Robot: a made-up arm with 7 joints. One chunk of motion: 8 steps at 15 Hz.
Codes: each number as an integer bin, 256 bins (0 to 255) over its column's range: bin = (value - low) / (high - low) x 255, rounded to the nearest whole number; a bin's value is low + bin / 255 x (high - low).
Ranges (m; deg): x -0.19..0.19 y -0.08..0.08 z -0.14..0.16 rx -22..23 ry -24..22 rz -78..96
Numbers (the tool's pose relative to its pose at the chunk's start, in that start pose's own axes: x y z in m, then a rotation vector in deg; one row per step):
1: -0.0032 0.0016 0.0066 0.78 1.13 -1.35
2: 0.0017 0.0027 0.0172 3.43 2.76 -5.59
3: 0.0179 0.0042 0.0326 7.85 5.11 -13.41
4: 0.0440 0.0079 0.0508 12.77 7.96 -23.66
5: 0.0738 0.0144 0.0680 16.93 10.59 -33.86
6: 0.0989 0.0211 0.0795 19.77 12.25 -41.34
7: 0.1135 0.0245 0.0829 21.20 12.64 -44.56
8: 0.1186 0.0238 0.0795 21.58 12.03 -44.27
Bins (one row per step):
1: 125 130 125 129 139 112
2: 129 132 134 144 148 106
3: 140 134 147 169 161 95
4: 157 140 162 197 177 80
5: 177 150 177 221 192 65
6: 194 161 187 237 201 54
7: 204 167 189 245 203 49
8: 207 165 187 247 200 49

